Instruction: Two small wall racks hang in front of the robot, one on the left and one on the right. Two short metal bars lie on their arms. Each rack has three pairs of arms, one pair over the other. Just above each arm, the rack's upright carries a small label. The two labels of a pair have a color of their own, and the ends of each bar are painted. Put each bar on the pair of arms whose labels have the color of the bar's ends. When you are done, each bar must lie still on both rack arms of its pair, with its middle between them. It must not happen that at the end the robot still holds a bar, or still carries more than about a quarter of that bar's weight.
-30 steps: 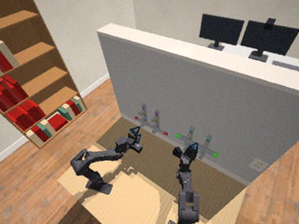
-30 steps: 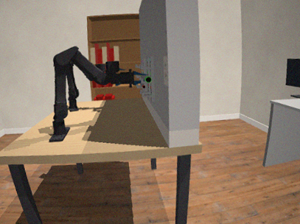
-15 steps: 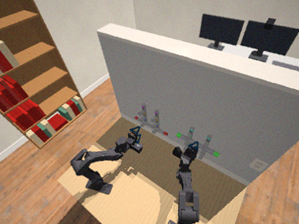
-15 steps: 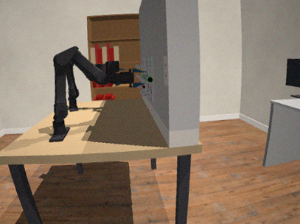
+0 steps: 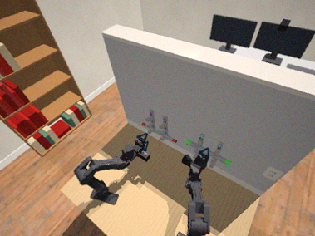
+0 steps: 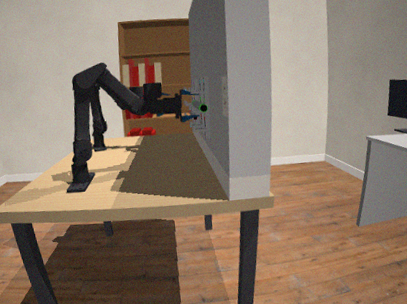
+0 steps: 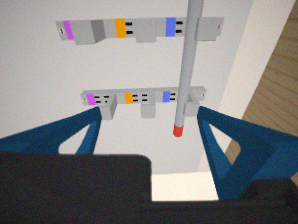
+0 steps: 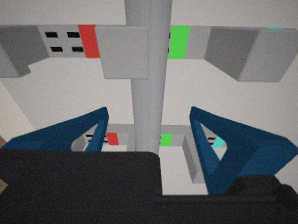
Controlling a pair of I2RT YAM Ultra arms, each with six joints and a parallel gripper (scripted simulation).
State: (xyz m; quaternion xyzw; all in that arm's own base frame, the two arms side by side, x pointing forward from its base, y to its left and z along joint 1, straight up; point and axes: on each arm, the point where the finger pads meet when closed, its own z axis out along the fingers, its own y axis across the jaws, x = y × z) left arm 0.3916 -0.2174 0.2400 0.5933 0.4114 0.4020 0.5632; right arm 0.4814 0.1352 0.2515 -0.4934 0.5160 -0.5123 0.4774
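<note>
My right hand is 10 mm short of the green-ended bar. Round my right hand: grey wall panel (130 mm ahead, 170 mm to the left, 170 mm above).
</note>
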